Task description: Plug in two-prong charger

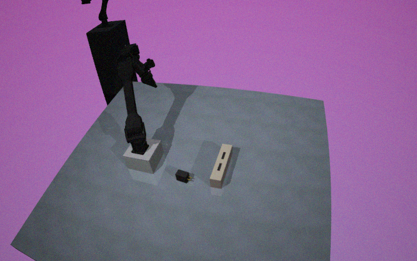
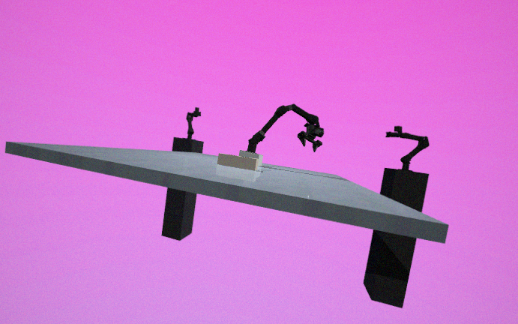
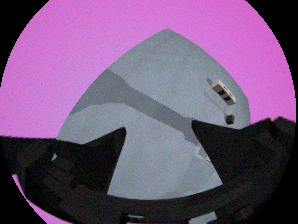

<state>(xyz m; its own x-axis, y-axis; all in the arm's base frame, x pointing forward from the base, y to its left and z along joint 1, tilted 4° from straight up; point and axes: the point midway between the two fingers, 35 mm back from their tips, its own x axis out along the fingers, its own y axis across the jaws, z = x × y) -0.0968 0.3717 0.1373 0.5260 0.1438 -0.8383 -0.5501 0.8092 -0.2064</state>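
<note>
The charger lies 310 mm ahead of my gripper tip, 440 mm to the right of it and 140 mm below it.
</note>
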